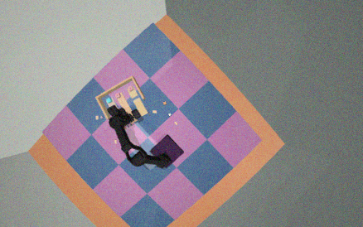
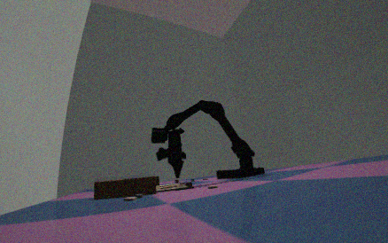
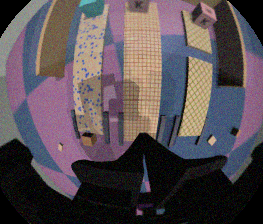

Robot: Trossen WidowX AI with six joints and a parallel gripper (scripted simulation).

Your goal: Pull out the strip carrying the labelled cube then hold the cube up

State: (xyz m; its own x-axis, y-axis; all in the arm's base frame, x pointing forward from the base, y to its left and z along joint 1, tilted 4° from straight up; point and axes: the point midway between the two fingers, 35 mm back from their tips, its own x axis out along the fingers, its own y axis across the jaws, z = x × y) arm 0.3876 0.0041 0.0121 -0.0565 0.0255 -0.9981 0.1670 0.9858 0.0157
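My gripper tip is now 110 mm to the left of the strip, 30 mm short of it and 30 mm above it.
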